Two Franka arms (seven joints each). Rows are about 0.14 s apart.
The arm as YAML. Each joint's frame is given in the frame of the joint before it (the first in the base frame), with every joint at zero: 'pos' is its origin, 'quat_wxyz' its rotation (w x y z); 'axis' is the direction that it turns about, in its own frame. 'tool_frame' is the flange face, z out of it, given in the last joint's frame.
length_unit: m
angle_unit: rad
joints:
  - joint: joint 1
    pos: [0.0, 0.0, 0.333]
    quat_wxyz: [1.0, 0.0, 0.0, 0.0]
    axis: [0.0, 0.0, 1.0]
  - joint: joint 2
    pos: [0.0, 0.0, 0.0]
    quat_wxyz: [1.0, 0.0, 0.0, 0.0]
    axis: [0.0, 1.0, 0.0]
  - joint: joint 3
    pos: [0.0, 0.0, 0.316]
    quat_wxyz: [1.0, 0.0, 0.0, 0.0]
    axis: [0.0, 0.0, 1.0]
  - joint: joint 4
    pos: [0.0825, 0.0, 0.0]
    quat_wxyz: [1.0, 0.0, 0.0, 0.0]
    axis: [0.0, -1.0, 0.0]
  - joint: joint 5
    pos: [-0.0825, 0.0, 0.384]
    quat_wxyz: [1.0, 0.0, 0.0, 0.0]
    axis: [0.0, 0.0, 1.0]
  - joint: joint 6
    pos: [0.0, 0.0, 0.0]
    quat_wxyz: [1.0, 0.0, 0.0, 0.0]
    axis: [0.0, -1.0, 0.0]
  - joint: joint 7
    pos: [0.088, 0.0, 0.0]
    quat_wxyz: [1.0, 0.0, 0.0, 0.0]
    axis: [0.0, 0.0, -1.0]
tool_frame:
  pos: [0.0, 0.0, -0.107]
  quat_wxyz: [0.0, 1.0, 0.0, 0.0]
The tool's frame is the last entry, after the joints.
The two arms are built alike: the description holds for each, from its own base.
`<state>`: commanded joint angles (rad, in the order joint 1, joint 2, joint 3, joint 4, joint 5, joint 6, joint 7); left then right.
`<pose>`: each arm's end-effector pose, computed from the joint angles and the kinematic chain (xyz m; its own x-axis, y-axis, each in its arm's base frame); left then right.
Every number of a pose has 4 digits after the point.
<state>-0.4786 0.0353 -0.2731 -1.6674 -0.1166 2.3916 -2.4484 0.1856 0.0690 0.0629 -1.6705 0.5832 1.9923 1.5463</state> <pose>0.4549 -0.4223 0.6514 -0.0551 0.8232 -0.5651 0.9120 0.2719 0.3072 0.5833 0.1818 0.5881 0.1391 -0.8289 -0.5419 -0.9799 -0.0363 -0.1959</pose>
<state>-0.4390 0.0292 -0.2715 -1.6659 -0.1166 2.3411 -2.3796 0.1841 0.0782 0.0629 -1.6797 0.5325 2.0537 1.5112</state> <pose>0.4684 -0.4021 0.6490 -0.0385 0.8549 -0.5173 0.9162 0.2369 0.3233 0.5912 0.1759 0.5821 0.1762 -0.8545 -0.4886 -0.9650 -0.0521 -0.2569</pose>
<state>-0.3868 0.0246 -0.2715 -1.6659 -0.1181 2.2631 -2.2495 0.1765 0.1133 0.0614 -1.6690 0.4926 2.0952 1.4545</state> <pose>0.4843 -0.3758 0.6414 0.0167 0.9009 -0.4337 0.9285 0.1469 0.3409 0.6056 0.1686 0.5689 0.2218 -0.8719 -0.4365 -0.9493 -0.0909 -0.3009</pose>
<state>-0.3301 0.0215 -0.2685 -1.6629 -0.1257 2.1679 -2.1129 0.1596 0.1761 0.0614 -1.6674 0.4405 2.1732 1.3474</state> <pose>0.5002 -0.3450 0.6326 0.0702 0.9344 -0.3493 0.9434 0.0515 0.3275 0.6287 0.1551 0.5368 0.2956 -0.8888 -0.3503 -0.9198 -0.1657 -0.3558</pose>
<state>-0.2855 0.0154 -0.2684 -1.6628 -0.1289 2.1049 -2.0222 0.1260 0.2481 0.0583 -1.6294 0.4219 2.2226 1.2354</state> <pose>0.5097 -0.3209 0.6283 0.1057 0.9489 -0.2975 0.9503 -0.0083 0.3113 0.6553 0.1315 0.5139 0.3552 -0.8895 -0.2874 -0.8879 -0.2249 -0.4013</pose>
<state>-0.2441 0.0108 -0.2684 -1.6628 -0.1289 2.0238 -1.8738 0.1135 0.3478 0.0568 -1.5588 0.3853 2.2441 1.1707</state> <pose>0.5159 -0.2978 0.6212 0.2005 0.9532 -0.2261 0.9493 -0.1320 0.2852 0.6831 0.1231 0.4840 0.4005 -0.8862 -0.2328 -0.8679 -0.2854 -0.4066</pose>
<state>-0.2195 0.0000 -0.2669 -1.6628 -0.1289 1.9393 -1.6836 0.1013 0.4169 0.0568 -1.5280 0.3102 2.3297 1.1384</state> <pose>0.5143 -0.2818 0.6175 0.3521 0.9226 -0.1576 0.9173 -0.3067 0.2539 0.7042 0.1111 0.4601 0.4238 -0.8956 -0.1352 -0.8366 -0.3299 -0.4373</pose>
